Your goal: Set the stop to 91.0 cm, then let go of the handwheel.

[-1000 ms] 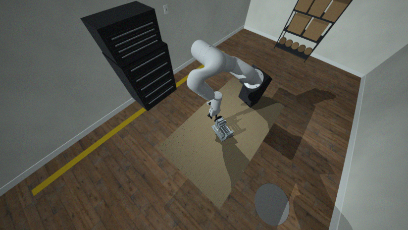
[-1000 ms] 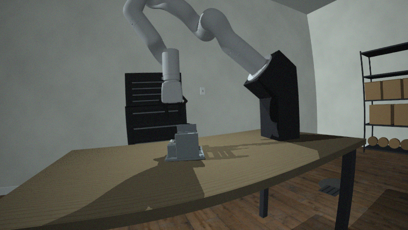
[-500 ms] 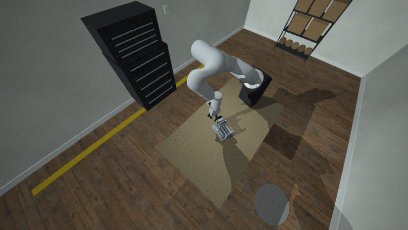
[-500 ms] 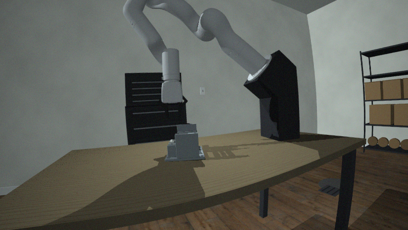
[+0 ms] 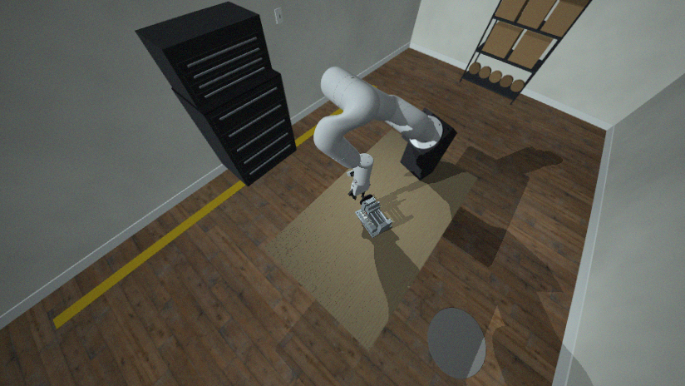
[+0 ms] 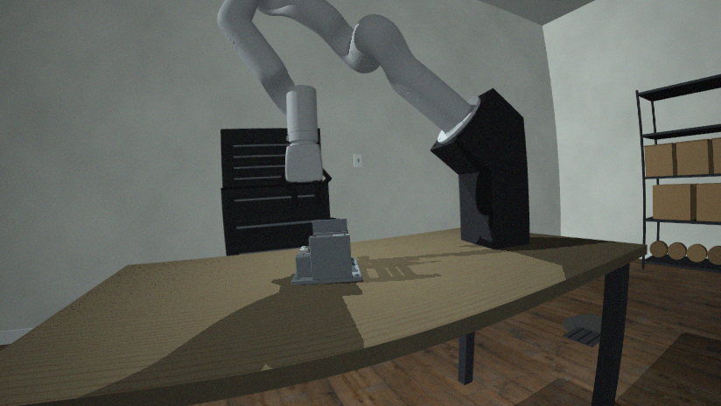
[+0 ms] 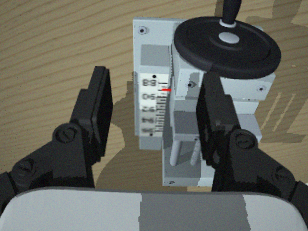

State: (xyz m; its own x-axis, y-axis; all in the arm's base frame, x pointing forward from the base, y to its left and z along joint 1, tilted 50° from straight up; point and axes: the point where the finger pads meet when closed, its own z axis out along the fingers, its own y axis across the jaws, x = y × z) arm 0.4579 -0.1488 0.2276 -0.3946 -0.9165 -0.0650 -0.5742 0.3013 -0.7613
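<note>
Right now my hand is 7 cm past the black crank knob, 2 cm to the right of it and 13 cm above it.
</note>
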